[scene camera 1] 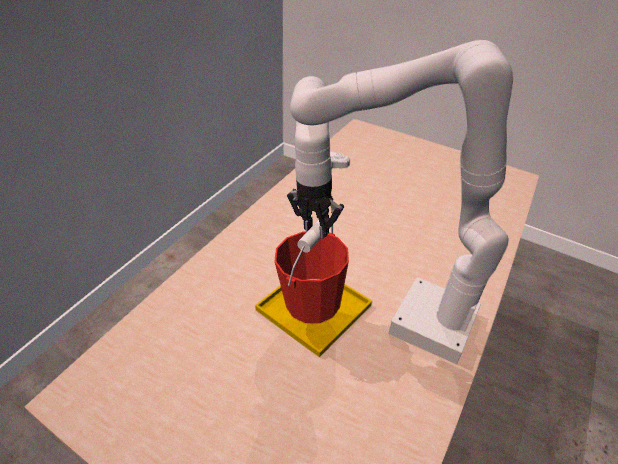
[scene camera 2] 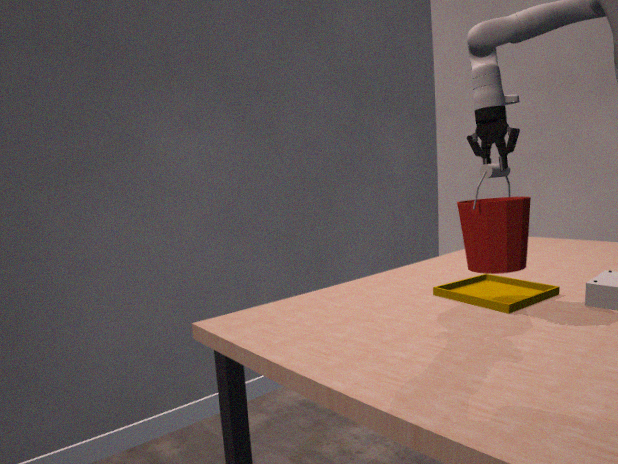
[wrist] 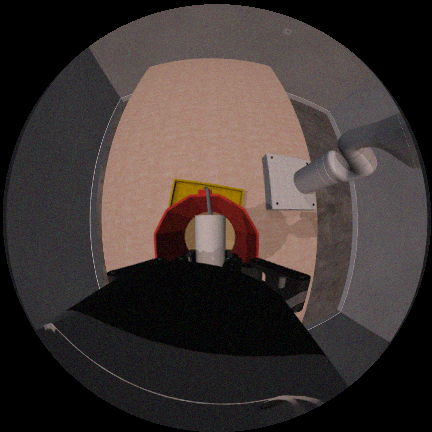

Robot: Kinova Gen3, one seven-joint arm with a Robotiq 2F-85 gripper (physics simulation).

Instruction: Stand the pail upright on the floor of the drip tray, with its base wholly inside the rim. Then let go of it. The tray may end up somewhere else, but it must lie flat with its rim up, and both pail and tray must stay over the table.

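Frame: origin at the arm's base, x down, y ahead, z right, level; millimetres.
Seen in the pictures: gripper, between the fingertips: [scene camera 1: 316, 233] [scene camera 2: 496, 172] [wrist: 210, 257]; arm's base, origin of its link: [scene camera 1: 452, 317] [wrist: 302, 181].
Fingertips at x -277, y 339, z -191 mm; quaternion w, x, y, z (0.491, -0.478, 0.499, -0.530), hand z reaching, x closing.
Observation:
Pixels of each thing's middle, then the offset from my fingertips to it. "pt": a spot on its surface instead. Level surfaces: height alone.
- pail's handle, a spot on its surface: [wrist: 210, 235] pt dy +0, dx -22, dz +28 mm
- yellow drip tray, middle of its body: [scene camera 2: 495, 291] [scene camera 1: 314, 305] [wrist: 202, 218] dy +23, dx +320, dz +50 mm
- table, height of its surface: dx +331 mm
The red pail [scene camera 1: 315, 300] [scene camera 2: 495, 235] [wrist: 167, 225] hangs upright by its wire bail in the air over the drip tray. In the scene camera 2 view a gap shows between its base and the tray. My gripper [scene camera 1: 316, 231] [scene camera 2: 495, 164] [wrist: 210, 257] is shut on the white grip of the pail's handle [scene camera 1: 306, 244] [scene camera 2: 495, 171] [wrist: 210, 235], above the pail's mouth. The yellow drip tray [scene camera 1: 320, 345] [scene camera 2: 500, 290] [wrist: 187, 189] lies flat on the table with its rim up. The pail hides part of the tray's floor in the scene camera 1 and wrist views.
The robot's pale base plate [scene camera 1: 420, 305] [scene camera 2: 600, 295] [wrist: 287, 185] stands on the table [scene camera 1: 175, 350] [scene camera 2: 350, 345] [wrist: 200, 120], to the right of the tray. The table's left edge runs along a dark wall with a strip of floor between them.

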